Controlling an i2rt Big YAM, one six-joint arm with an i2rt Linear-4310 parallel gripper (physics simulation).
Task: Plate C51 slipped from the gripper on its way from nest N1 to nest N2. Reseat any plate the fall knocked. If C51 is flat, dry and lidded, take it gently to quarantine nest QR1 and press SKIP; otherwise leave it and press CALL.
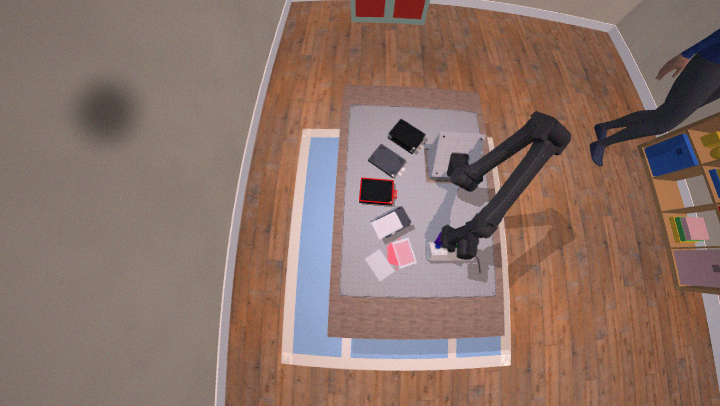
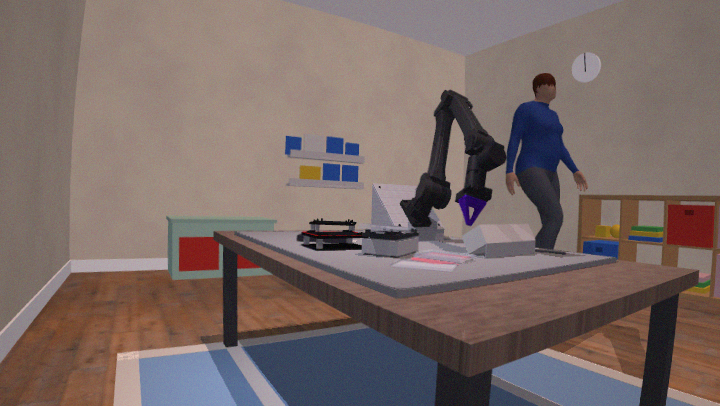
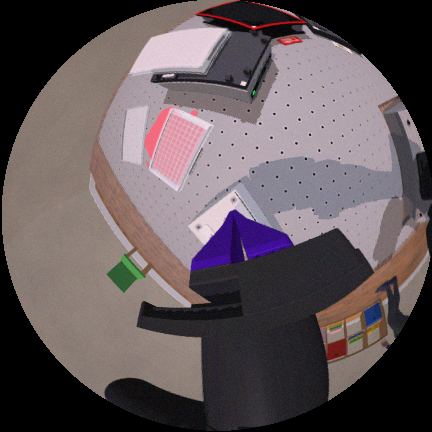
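Pixels of known places: gripper, fingertip midpoint: [image 1: 435, 243] [image 2: 468, 225] [image 3: 233, 214]; arm's base, link origin: [image 1: 457, 164] [image 2: 414, 214].
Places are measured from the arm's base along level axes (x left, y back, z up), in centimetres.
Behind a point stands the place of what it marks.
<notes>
My gripper [image 1: 438, 242] @(z -1.2, x 38.6, y -13.2 cm) [image 2: 469, 222] @(z -1.2, x 38.6, y -13.2 cm) [image 3: 233, 214] @(z -1.2, x 38.6, y -13.2 cm) is shut and empty, its purple fingertips above the white button box [image 2: 504, 242] @(z -5.3, x 46.6, y -7.8 cm) [image 3: 215, 215] @(z -2.3, x 41.0, y -14.0 cm); the fingers hide part of the box's top. A pink gridded plate without a lid [image 1: 402, 253] @(z -7.8, x 43.3, y -27.3 cm) [image 3: 181, 147] @(z -7.8, x 41.6, y -25.1 cm) lies on the mat. A pink spill [image 1: 391, 253] [image 3: 158, 134] spreads from its side, and a clear lid [image 1: 379, 265] @(z -8.8, x 49.2, y -38.1 cm) [image 3: 135, 135] @(z -8.8, x 48.5, y -37.0 cm) lies apart beside it. A whitish plate [image 1: 386, 224] @(z -1.5, x 30.3, y -35.7 cm) [image 3: 180, 50] @(z -1.7, x 30.5, y -32.7 cm) sits off-centre on a dark nest [image 1: 403, 216] @(z -3.6, x 26.1, y -27.4 cm) [image 3: 242, 55] @(z -3.6, x 26.6, y -26.9 cm), overhanging its outer side. The red-rimmed nest [image 1: 377, 191] @(z -5.1, x 13.6, y -39.7 cm) [image 3: 252, 15] holds no plate.
Two dark nests [image 1: 407, 135] @(z -3.8, x -17.6, y -23.7 cm) [image 1: 386, 160] @(z -7.0, x -4.0, y -34.8 cm) stand farther along the mat [image 1: 363, 118] @(z -9.2, x -31.5, y -47.4 cm). A white slanted panel [image 1: 459, 143] @(z 7.7, x -7.5, y -1.3 cm) [image 2: 390, 201] @(z 4.5, x -4.4, y -8.0 cm) stands near the arm's base. A thin dark rod [image 1: 479, 264] @(z -8.3, x 48.9, y 11.9 cm) [image 2: 557, 251] @(z -8.4, x 50.9, y 12.1 cm) lies by the button box. A person [image 2: 539, 136] stands beyond the table.
</notes>
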